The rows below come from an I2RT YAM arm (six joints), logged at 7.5 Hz.
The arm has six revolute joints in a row. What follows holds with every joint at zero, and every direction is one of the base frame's. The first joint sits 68 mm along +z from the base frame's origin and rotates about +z. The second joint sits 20 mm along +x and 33.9 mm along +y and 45.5 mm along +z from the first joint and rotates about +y. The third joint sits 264 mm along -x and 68.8 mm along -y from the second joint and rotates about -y. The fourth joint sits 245 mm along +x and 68.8 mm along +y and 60 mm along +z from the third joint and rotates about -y. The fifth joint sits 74 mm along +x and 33.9 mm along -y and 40.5 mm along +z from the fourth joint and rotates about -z. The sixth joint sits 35.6 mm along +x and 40.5 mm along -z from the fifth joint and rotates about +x. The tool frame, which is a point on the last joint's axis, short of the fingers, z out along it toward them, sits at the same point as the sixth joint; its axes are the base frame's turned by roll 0, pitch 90 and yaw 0 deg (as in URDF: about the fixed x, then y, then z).
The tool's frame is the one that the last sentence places.
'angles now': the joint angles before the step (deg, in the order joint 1, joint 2, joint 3, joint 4, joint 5, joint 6). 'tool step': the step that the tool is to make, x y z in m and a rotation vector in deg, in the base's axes. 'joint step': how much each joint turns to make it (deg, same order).
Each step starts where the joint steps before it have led.
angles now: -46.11, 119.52, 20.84, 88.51, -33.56, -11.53
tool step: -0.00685, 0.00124, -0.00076, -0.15, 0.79, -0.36
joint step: -0.92, -0.52, -1.29, -0.18, -0.42, -0.92
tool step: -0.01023, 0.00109, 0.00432, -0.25, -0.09, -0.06
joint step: -1.66, -1.97, -1.90, -0.10, -1.55, -0.50
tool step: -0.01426, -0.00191, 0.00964, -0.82, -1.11, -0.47
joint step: -3.01, -3.43, -2.05, -0.14, -2.56, -0.18
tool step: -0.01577, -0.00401, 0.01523, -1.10, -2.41, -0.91
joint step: -3.83, -4.83, -1.73, -0.08, -3.07, 1.10
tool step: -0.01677, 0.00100, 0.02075, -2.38, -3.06, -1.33
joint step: -3.52, -7.04, -2.36, -0.01, -2.28, 1.50
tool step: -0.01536, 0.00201, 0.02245, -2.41, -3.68, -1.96
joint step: -3.28, -7.66, -1.75, -0.03, -1.29, 2.85
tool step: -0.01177, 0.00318, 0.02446, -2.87, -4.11, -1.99
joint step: -2.42, -8.14, -0.77, -0.56, -0.13, 3.43
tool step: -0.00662, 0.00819, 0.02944, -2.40, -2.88, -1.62
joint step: -0.53, -12.78, 0.46, -8.58, 1.42, 1.83
